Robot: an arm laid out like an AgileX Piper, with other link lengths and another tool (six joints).
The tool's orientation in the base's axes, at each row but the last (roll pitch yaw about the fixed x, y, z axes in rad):
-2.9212, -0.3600, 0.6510
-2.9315, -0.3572, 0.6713
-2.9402, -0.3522, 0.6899
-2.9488, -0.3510, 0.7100
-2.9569, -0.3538, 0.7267
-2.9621, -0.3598, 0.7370
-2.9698, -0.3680, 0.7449
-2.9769, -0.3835, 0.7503
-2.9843, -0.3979, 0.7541
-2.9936, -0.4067, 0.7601
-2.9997, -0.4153, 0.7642
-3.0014, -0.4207, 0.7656
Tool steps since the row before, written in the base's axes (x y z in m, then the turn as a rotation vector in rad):
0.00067, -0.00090, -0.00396, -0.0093, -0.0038, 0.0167
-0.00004, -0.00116, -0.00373, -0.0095, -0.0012, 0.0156
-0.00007, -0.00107, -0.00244, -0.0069, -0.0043, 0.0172
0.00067, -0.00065, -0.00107, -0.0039, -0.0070, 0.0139
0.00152, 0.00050, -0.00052, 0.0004, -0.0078, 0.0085
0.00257, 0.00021, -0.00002, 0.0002, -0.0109, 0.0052
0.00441, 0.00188, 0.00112, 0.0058, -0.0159, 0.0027
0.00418, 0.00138, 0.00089, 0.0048, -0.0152, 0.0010
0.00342, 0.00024, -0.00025, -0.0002, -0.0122, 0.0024
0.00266, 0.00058, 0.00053, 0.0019, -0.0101, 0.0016
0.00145, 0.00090, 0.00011, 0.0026, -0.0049, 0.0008
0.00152, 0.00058, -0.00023, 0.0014, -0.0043, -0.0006
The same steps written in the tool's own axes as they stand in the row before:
-0.00141, 0.00190, 0.00337, -0.0032, -0.0067, -0.0180
-0.00201, 0.00154, 0.00298, -0.0022, -0.0085, -0.0161
-0.00153, 0.00117, 0.00184, -0.0016, -0.0048, -0.0183
-0.00029, 0.00111, 0.00084, -0.0023, -0.0003, -0.0159
0.00120, 0.00081, 0.00086, -0.0016, 0.0042, -0.0106
0.00191, 0.00168, 0.00045, -0.0049, 0.0068, -0.0087
0.00462, 0.00168, 0.00030, -0.0051, 0.0146, -0.0075
0.00404, 0.00193, 0.00036, -0.0060, 0.0136, -0.0058
0.00235, 0.00234, 0.00091, -0.0069, 0.0078, -0.0068
0.00235, 0.00146, 0.00022, -0.0045, 0.0080, -0.0049
0.00157, 0.00043, 0.00052, -0.0011, 0.0051, -0.0021
0.00127, 0.00074, 0.00072, -0.0020, 0.0040, -0.0008

